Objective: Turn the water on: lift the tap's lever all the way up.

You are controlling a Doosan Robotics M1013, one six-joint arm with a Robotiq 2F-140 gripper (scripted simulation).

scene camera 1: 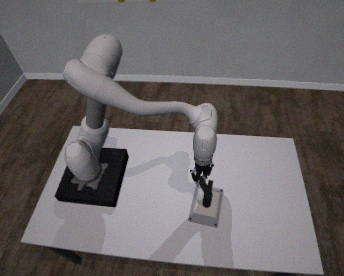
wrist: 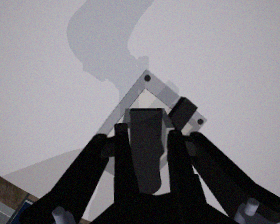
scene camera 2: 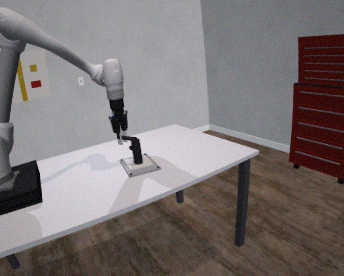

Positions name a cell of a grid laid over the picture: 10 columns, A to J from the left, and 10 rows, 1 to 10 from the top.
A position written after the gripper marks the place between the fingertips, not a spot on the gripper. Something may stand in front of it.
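Lever (wrist: F6). Gripper (wrist: F6).
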